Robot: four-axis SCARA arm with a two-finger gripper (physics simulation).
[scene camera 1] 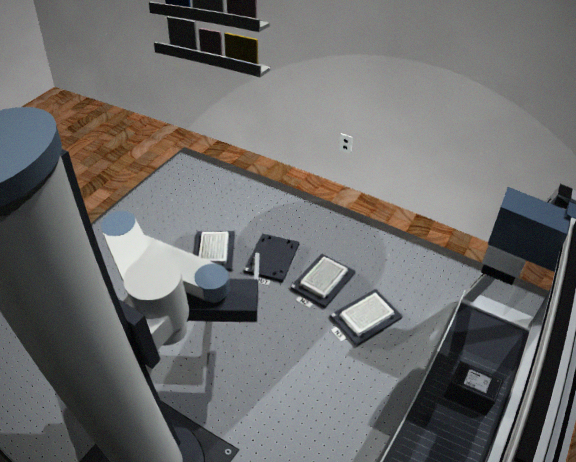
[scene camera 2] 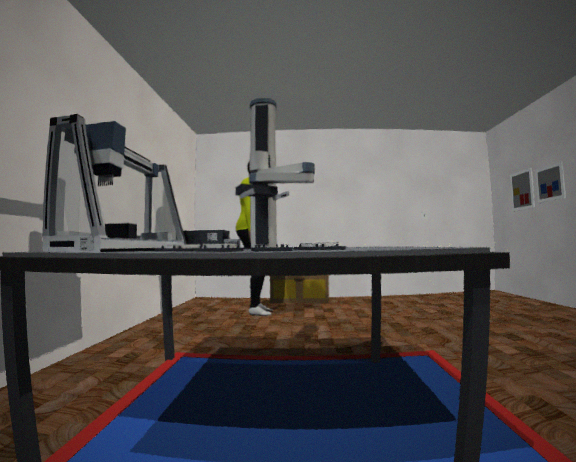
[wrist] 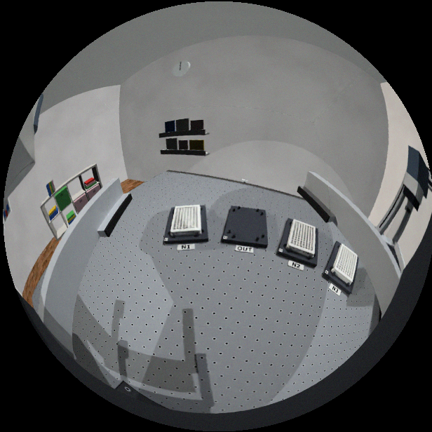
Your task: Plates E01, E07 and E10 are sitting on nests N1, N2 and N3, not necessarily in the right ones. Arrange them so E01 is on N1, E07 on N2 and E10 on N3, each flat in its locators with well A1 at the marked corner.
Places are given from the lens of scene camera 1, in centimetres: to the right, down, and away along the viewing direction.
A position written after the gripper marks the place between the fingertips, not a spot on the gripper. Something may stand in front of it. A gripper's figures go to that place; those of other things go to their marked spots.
gripper (scene camera 1: 222,255): -16, 6, 123
plate E10 (scene camera 1: 326,274): 11, 12, 148
